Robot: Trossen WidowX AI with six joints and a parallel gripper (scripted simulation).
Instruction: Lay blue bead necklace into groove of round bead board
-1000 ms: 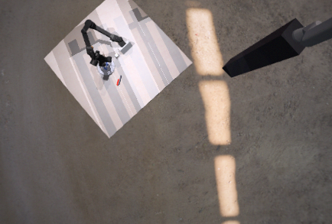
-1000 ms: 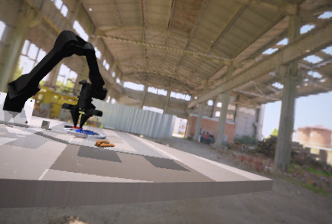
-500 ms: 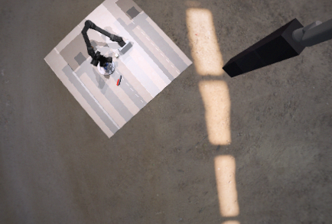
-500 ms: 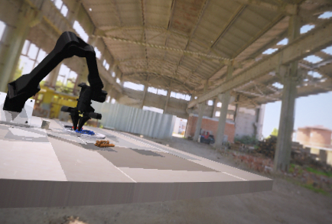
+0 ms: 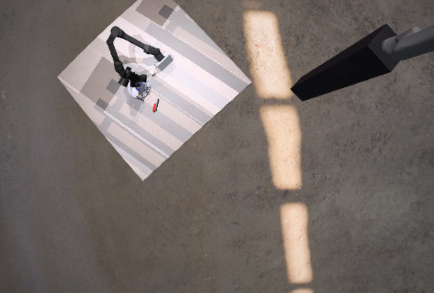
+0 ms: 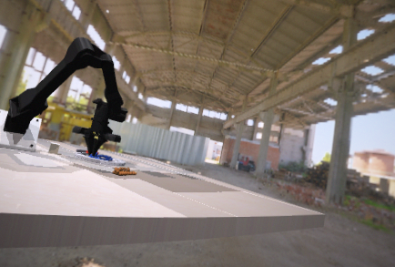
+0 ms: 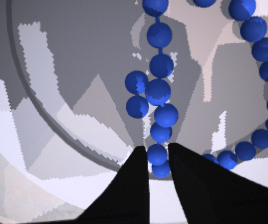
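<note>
Now: the round white bead board 50 mm ahead of my gripper tip, 20 mm to the left of it and 10 mm below it. The rest, counted from my gripper tip: small white block 130 mm behind, 30 mm to the left; then red pen-like object 60 mm ahead, 250 mm to the left, 10 mm below.
</note>
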